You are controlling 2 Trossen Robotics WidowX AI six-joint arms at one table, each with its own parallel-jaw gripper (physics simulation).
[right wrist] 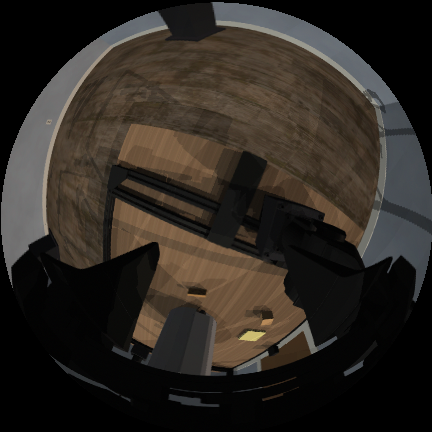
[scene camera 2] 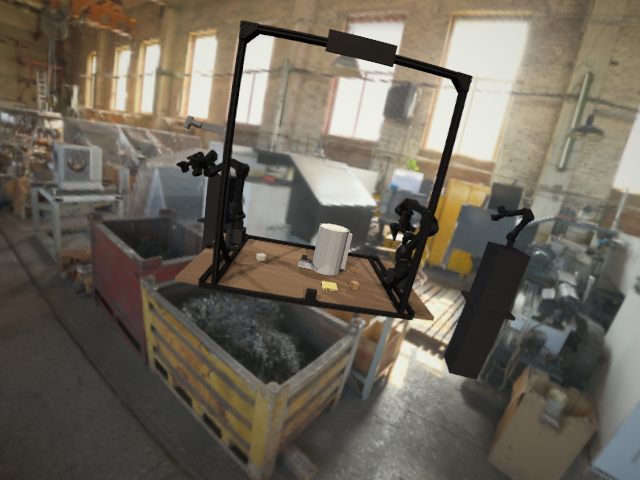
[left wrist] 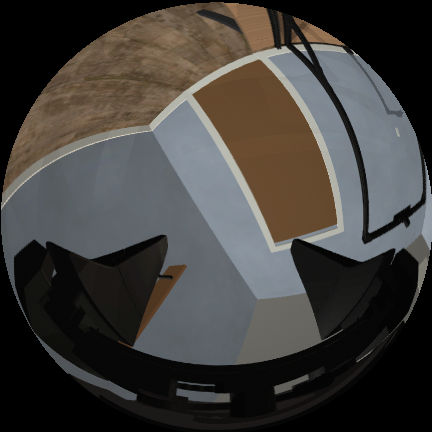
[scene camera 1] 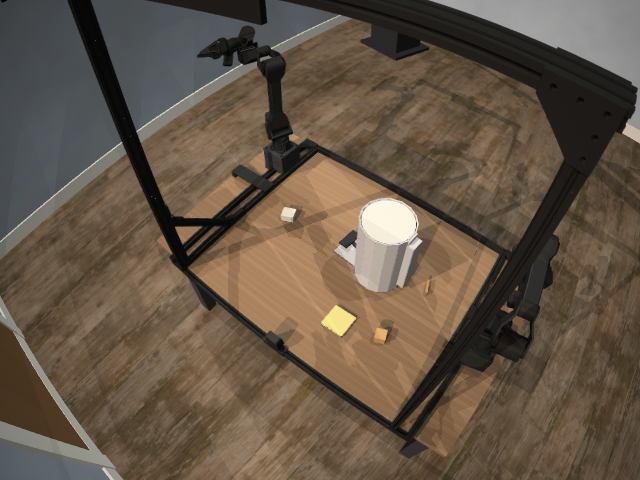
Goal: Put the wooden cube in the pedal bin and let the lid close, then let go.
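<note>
The orange-brown wooden cube lies on the table beside a yellow pad. The pedal bin is a white cylinder standing upright, its flat lid closed. Its black pedal is on its left side in scene camera 1. My left gripper is open and empty, raised high beyond the left edge of the table. My right gripper is open and empty, above the table's right side in scene camera 2; the frame post partly hides its arm in scene camera 1.
The yellow pad lies near the cube. A white block lies left of the bin. A thin orange-brown piece lies right of the bin in scene camera 1. Black frame rails edge the table, with tall posts rising beside it.
</note>
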